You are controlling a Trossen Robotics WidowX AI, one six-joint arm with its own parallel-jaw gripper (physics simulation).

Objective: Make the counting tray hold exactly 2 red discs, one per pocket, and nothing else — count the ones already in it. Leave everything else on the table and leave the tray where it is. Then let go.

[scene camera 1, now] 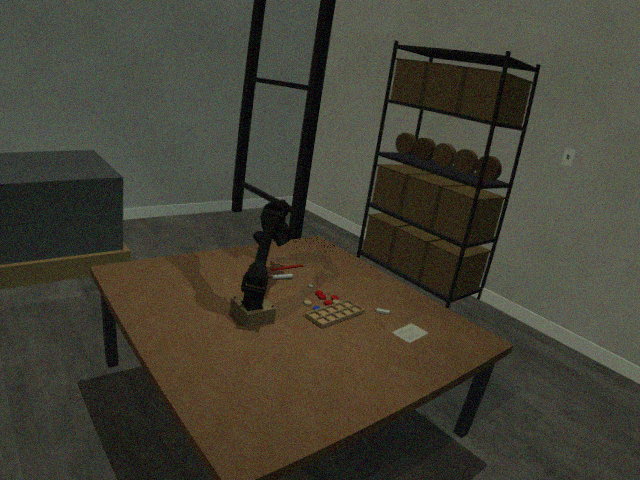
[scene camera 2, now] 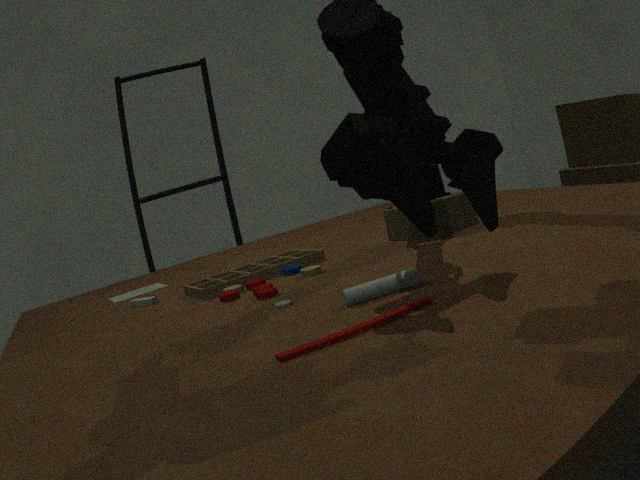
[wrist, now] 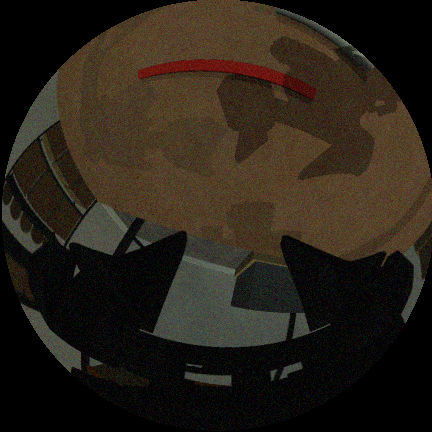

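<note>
The wooden counting tray (scene camera 1: 324,325) (scene camera 2: 206,294) lies on the table with two rows of pockets; I see no red disc in its pockets, though the view is dim and small. Several red discs lie loose beside its long side, among them one red disc (scene camera 1: 328,302) (scene camera 2: 229,295) and another red disc (scene camera 1: 319,293) (scene camera 2: 266,292). A blue disc (scene camera 1: 316,307) (scene camera 2: 291,269) and a tan disc (scene camera 1: 307,302) (scene camera 2: 311,270) lie near them. My gripper (scene camera 2: 465,231) (wrist: 234,238) is open and empty, raised above the table, away from the tray and discs.
A red stick (scene camera 1: 287,267) (scene camera 2: 356,328) (wrist: 215,65) and a white cylinder (scene camera 1: 282,276) (scene camera 2: 369,290) lie near the arm. A small pale disc (scene camera 1: 310,285) (scene camera 2: 282,303), a small white piece (scene camera 1: 383,311) (scene camera 2: 143,301) and a white sheet (scene camera 1: 410,332) (scene camera 2: 138,292) lie around the tray.
</note>
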